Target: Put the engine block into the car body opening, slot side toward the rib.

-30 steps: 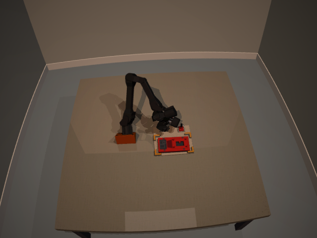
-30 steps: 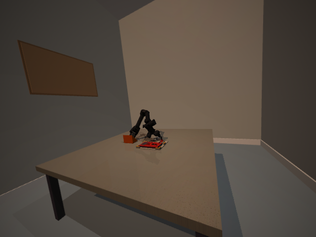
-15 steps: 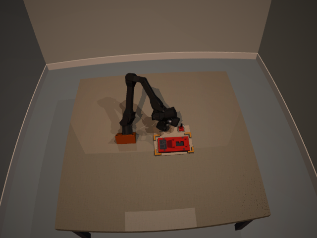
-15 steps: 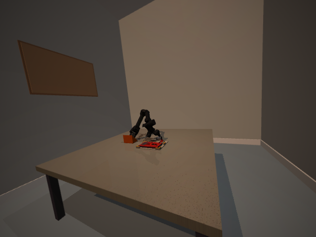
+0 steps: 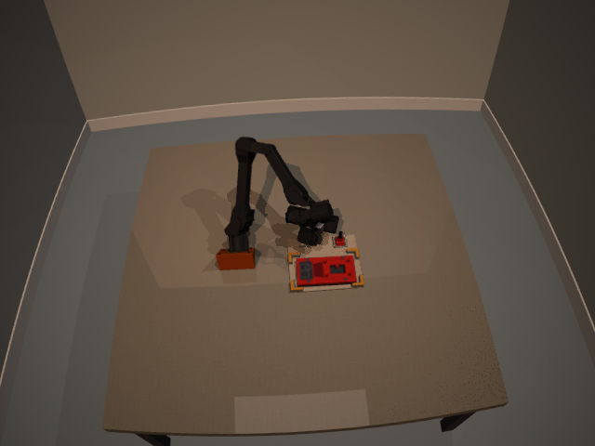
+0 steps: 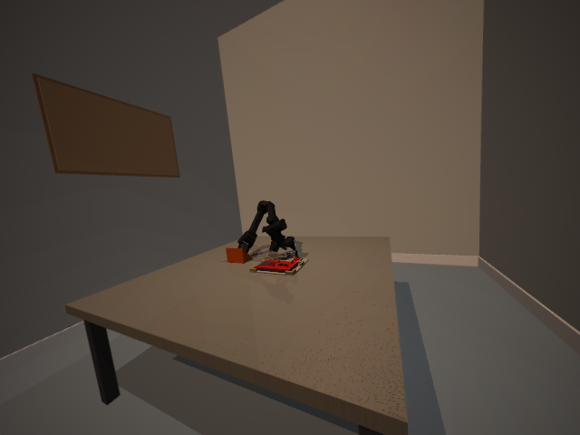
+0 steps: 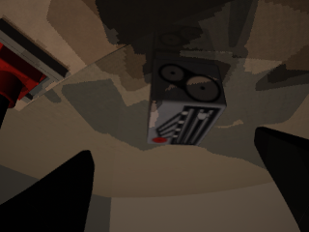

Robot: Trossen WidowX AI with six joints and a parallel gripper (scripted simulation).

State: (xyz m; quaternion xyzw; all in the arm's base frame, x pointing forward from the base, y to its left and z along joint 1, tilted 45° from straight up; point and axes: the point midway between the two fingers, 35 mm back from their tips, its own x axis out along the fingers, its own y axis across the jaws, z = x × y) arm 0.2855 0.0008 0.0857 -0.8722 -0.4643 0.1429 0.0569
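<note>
The engine block lies 3 cm below my gripper tip and 1 cm to the left of it.
</note>
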